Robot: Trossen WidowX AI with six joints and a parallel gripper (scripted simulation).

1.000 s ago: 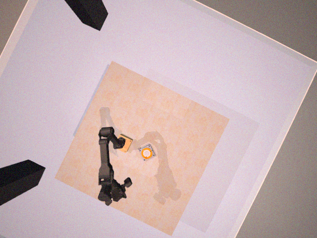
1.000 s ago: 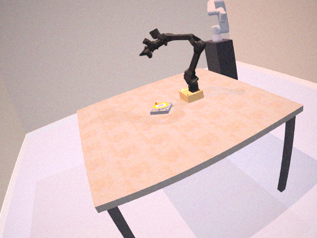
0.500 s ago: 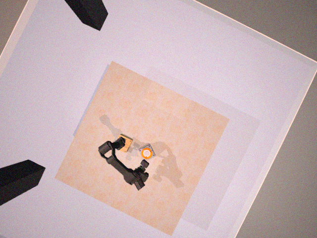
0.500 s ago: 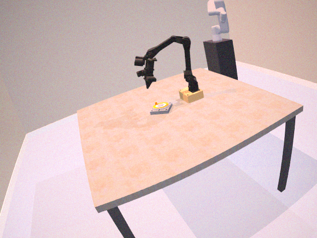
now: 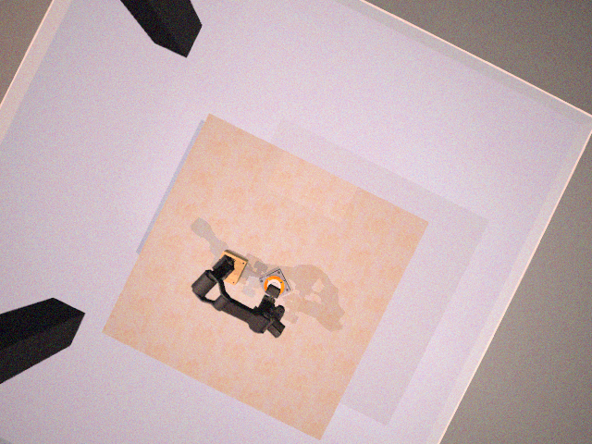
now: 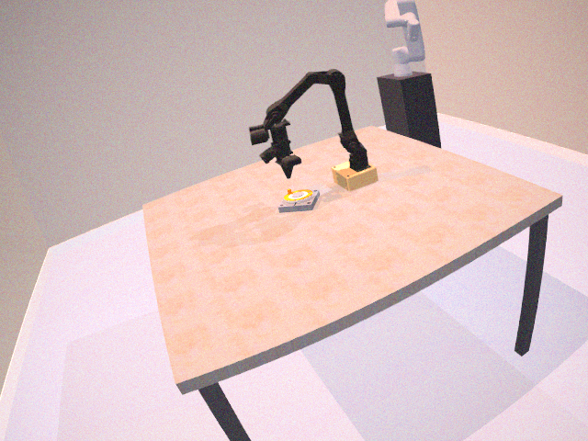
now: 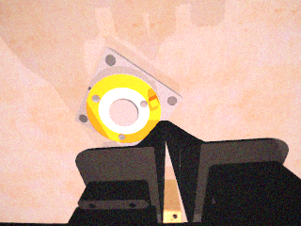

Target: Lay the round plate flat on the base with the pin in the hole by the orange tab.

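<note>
Right now the round plate is 5 cm below my gripper tip and 3 cm to the left of it. From my gripper tip the other things lie so: grey square base: 6 cm below, 5 cm to the left.
</note>
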